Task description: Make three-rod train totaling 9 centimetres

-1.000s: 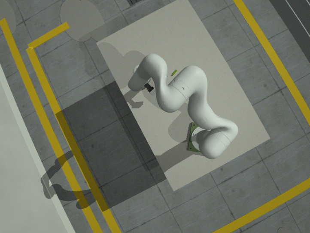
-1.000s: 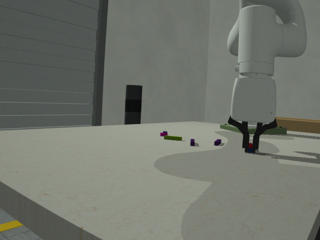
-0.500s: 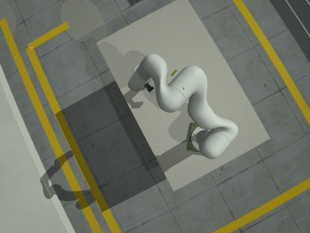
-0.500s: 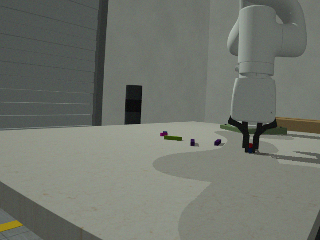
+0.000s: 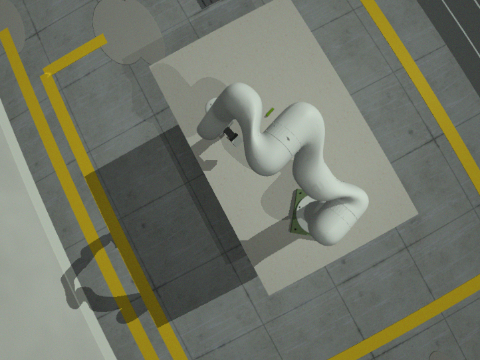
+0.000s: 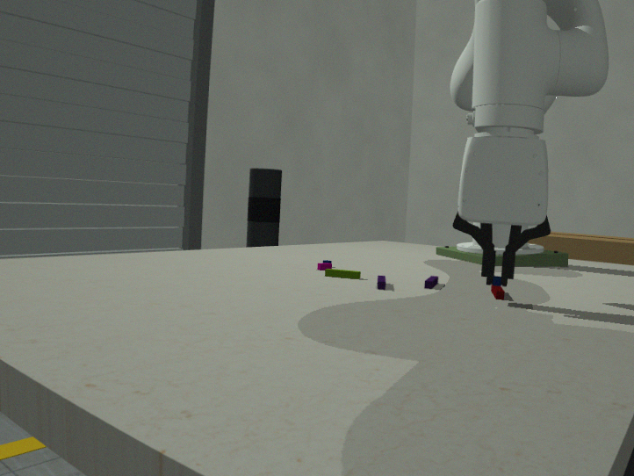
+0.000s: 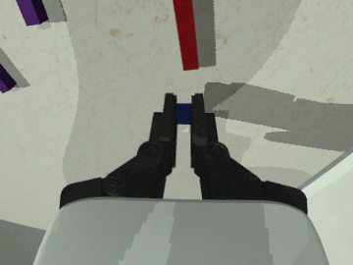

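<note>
My gripper is now 31 cm to the left of the magenta rod, 4 cm past it and 4 cm above it. Also, from my hand: lime rod 24 cm to the right, 4 cm below; then red rod 5 cm behind, 4 cm below, 2 cm to the right.
</note>
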